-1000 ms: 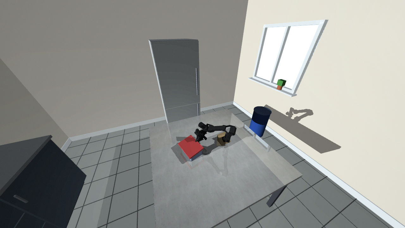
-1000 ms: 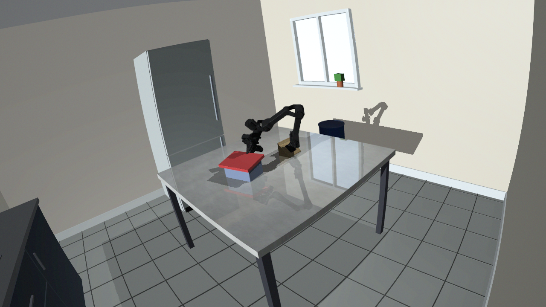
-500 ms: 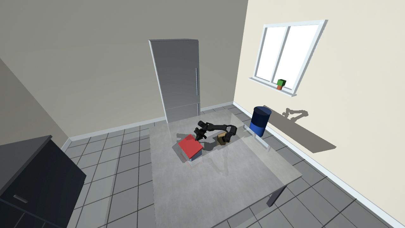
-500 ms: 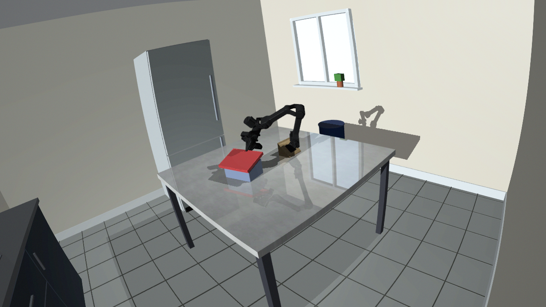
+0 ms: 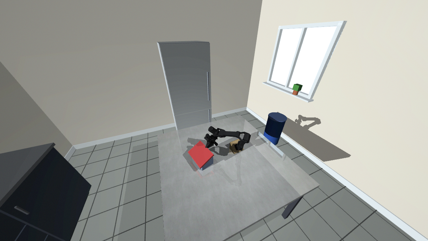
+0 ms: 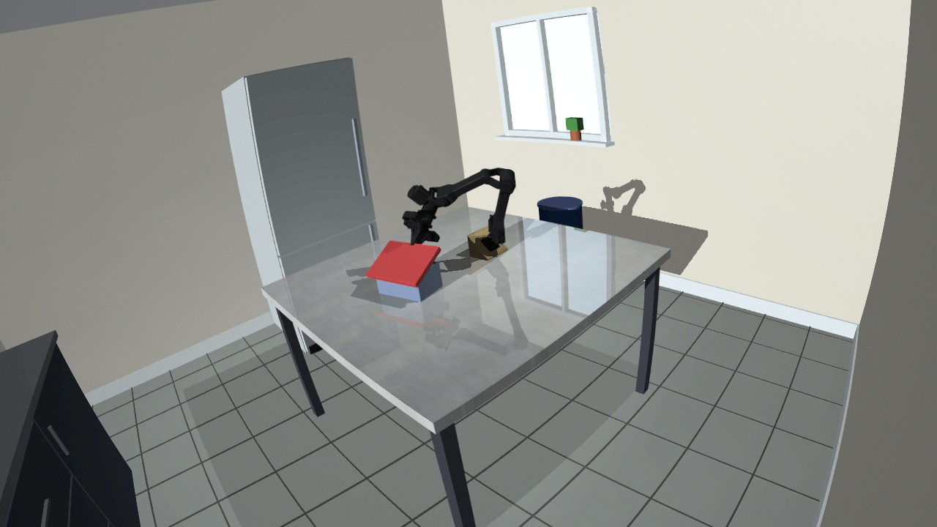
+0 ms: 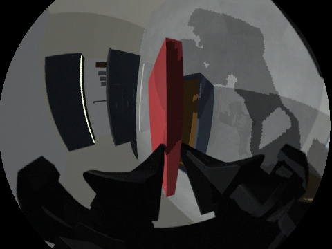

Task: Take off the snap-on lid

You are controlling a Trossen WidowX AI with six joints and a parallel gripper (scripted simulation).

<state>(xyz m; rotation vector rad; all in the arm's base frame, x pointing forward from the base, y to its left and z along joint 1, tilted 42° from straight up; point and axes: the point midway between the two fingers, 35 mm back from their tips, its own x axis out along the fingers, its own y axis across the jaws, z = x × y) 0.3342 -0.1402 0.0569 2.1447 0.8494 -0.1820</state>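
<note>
Now: gripper tip 7 cm short of the red lid, 1 cm to the right of it and 3 cm above it. From my gripper tip the other things lie so: blue-grey storage box: 6 cm ahead, 1 cm to the left, 10 cm below.
</note>
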